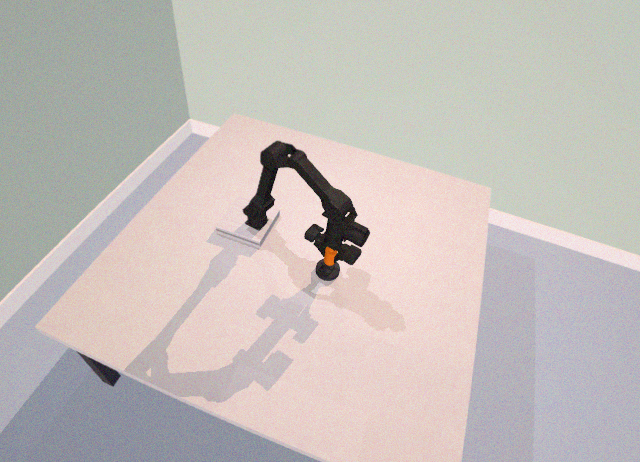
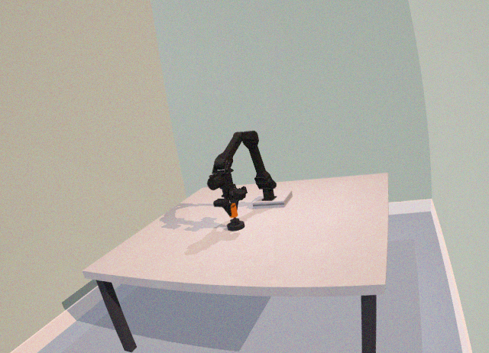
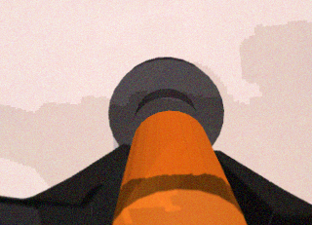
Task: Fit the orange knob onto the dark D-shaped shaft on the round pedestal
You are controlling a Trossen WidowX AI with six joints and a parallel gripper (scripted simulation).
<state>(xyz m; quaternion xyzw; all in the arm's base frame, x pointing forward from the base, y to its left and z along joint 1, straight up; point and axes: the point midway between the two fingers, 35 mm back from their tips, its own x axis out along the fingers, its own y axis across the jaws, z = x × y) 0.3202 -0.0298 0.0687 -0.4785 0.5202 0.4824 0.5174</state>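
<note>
Right now the orange knob is 2 cm above my gripper tip. The rest, counted from my gripper tip: round pedestal (4 cm below).
</note>
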